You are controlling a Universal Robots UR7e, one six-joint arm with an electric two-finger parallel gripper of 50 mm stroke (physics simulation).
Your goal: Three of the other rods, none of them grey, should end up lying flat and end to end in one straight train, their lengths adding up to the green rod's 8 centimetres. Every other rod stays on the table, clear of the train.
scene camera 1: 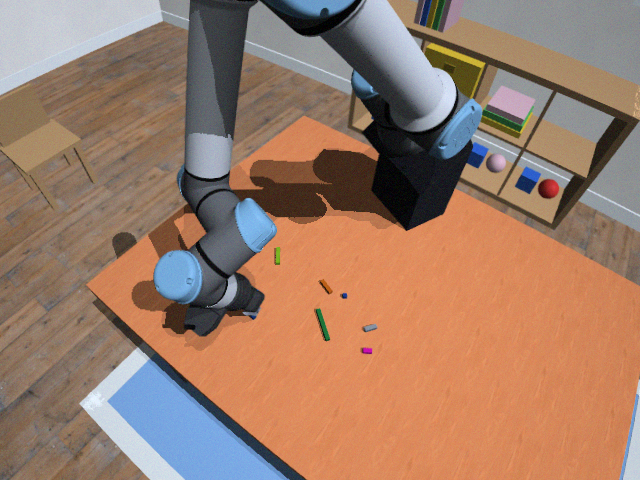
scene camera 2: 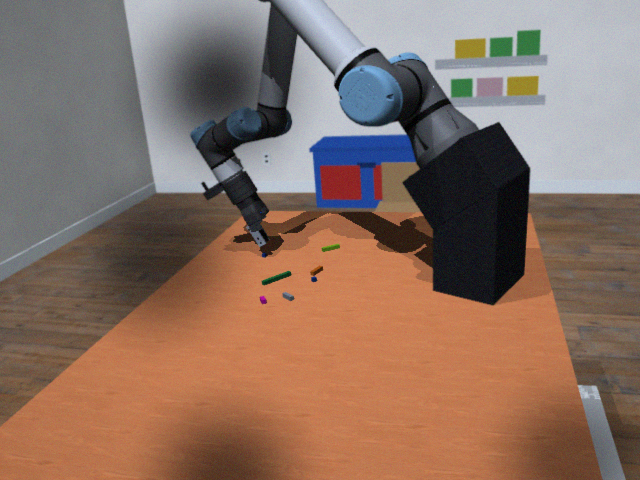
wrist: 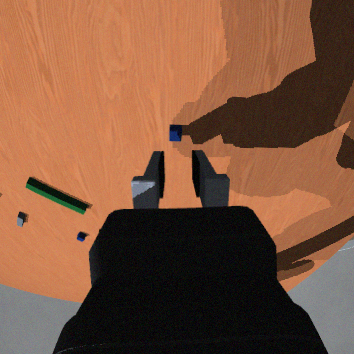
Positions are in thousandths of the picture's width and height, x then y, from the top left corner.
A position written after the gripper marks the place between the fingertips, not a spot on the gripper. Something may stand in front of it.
Scene:
gripper: scene camera 1 395, 643; scene camera 2 413, 507; wrist 501, 465

